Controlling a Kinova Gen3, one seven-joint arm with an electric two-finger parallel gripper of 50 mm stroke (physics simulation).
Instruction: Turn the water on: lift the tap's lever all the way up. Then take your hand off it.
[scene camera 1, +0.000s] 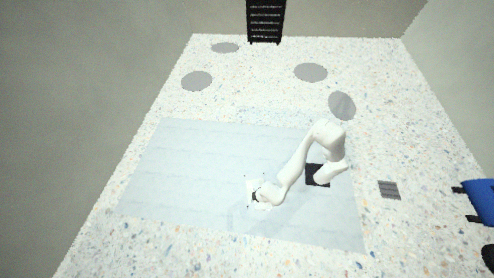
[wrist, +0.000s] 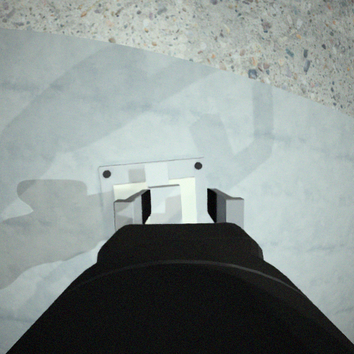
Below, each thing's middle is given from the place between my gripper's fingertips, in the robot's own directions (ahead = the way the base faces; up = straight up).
I see the tap lever (wrist: 165, 200) 60 mm to the right of my hand, 20 mm below it and 10 mm ahead of it.
